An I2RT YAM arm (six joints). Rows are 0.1 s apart.
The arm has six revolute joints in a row. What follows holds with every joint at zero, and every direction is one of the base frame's.
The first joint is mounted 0.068 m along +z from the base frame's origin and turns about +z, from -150 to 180 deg.
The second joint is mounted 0.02 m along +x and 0.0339 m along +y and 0.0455 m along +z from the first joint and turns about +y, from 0 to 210 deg.
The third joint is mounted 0.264 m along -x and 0.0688 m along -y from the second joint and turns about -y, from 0 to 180 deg.
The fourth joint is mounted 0.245 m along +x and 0.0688 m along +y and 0.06 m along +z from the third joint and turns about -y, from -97 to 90 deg.
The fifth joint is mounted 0.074 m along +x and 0.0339 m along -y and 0.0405 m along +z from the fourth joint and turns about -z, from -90 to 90 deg.
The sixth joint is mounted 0.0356 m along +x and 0.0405 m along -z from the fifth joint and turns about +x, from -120 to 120 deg.
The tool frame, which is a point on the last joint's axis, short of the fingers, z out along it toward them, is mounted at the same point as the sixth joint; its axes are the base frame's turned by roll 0, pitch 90 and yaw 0 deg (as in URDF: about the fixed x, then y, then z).
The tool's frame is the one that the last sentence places.
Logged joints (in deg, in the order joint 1, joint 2, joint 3, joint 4, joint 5, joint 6), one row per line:
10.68 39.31 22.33 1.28 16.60 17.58
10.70 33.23 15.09 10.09 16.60 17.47
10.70 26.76 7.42 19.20 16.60 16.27
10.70 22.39 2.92 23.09 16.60 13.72
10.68 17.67 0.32 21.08 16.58 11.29
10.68 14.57 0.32 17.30 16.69 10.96
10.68 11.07 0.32 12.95 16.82 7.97
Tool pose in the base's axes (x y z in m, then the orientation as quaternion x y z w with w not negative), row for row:
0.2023 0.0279 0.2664 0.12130 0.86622 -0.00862 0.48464
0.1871 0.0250 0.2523 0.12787 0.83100 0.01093 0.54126
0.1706 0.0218 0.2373 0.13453 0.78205 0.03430 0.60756
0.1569 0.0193 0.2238 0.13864 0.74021 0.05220 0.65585
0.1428 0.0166 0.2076 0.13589 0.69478 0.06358 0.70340
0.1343 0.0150 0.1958 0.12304 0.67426 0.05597 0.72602
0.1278 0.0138 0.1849 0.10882 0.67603 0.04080 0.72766
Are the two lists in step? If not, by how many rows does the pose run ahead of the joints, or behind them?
The pose runs 2 rows behind the joints: the pose in row i belongs to the joints in row i - 2.
